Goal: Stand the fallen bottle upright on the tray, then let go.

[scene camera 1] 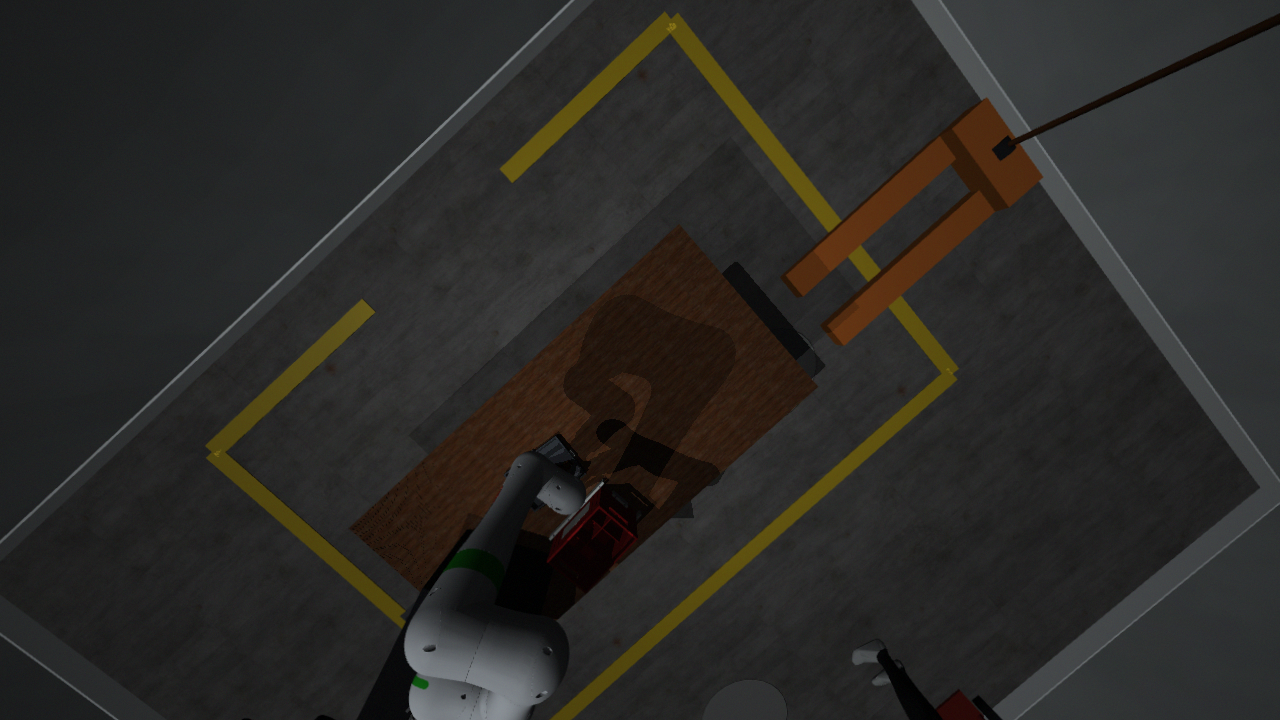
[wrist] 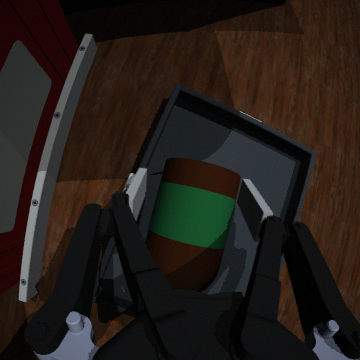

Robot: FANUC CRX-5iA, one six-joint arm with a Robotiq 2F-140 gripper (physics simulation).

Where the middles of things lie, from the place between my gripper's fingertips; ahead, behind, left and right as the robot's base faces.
Scene:
Now: the bottle (wrist: 192, 212) 6 cm ahead of my hand, 1 cm to the left of it and 1 cm above it.

